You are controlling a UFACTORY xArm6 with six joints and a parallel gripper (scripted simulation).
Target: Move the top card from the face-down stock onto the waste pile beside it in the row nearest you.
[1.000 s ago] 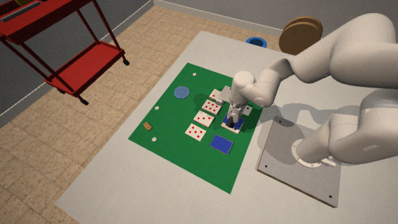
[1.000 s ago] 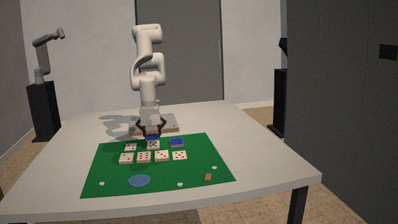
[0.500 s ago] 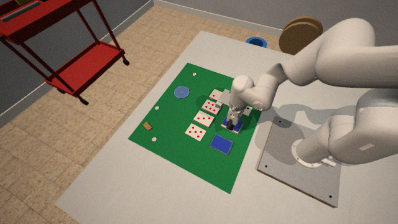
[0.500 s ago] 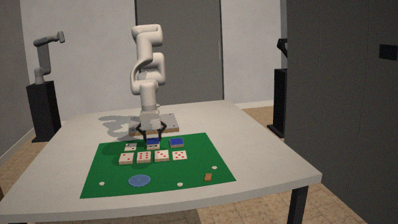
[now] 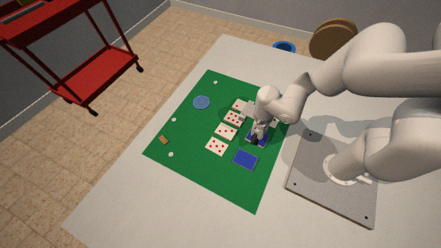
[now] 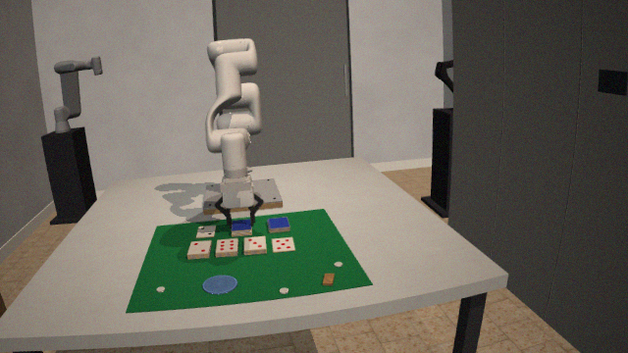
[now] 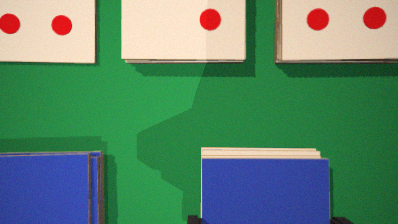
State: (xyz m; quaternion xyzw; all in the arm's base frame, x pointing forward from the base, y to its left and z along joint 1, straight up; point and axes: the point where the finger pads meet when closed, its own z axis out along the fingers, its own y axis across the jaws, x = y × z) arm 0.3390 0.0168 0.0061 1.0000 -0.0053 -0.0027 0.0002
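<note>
My gripper is now 1 cm past the card, 12 cm to the left of it and 3 cm above it. From my hand the other things lie so: green mat 16 cm ahead, 4 cm below; wooden block 37 cm ahead, 21 cm to the left, 3 cm below.
</note>
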